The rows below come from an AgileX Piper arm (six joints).
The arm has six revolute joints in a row. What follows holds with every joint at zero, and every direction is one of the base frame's.
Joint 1 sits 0.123 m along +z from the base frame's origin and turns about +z.
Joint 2 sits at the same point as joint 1 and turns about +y.
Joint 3 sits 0.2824 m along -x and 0.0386 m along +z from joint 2 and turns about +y.
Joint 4 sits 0.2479 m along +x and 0.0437 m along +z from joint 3 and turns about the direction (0.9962, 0, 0.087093).
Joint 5 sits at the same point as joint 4 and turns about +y.
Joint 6 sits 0.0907 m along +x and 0.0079 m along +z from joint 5 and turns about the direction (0.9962, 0, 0.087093).
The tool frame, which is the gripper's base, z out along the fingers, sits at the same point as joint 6; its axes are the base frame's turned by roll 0, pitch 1.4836 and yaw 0 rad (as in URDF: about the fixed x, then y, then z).
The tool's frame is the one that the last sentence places.
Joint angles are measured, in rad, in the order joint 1, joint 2, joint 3, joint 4, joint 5, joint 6. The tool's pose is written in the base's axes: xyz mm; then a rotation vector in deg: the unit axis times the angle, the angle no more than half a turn. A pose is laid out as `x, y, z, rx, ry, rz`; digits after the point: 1 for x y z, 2 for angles.
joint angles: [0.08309 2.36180 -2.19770 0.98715 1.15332 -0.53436]
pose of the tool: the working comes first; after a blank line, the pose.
Where each joint sits with the arm in this pose, in the base's axes (m; each line is computed from the numbers above, not from the rounded line before):
joint 1: 0.0000 0.0000 0.1230
joint 2: 0.0000 0.0000 0.1230
joint 3: 0.2272 0.0189 0.2941
joint 4: 0.4780 0.0398 0.2967
joint 5: 0.4780 0.0398 0.2967
joint 6: 0.5054 0.1118 0.2482
the tool: 0.5054 0.1118 0.2482

505.4, 111.8, 248.2, -23.93, 134.61, 64.70
